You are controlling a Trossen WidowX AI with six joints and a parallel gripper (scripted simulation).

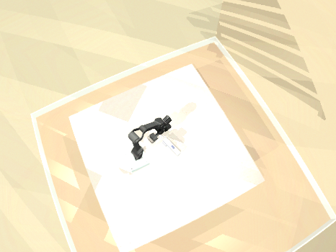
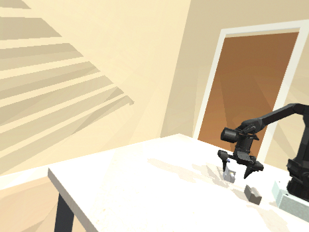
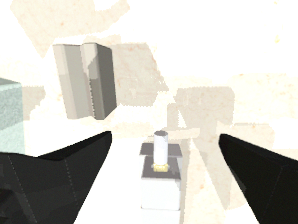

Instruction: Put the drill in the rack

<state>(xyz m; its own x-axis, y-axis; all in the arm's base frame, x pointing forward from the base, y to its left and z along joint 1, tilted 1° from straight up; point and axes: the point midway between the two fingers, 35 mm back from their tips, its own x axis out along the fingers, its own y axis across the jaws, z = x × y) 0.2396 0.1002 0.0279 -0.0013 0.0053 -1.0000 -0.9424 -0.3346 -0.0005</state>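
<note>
The drill is 60 mm to the right of my gripper tip, 20 mm ahead of it and 10 mm below it. From my gripper tip the other things lie so: grey rack: 90 mm behind, 40 mm below, 10 mm to the left; then blue key: 140 mm to the right, 50 mm ahead, 10 mm below.
</note>
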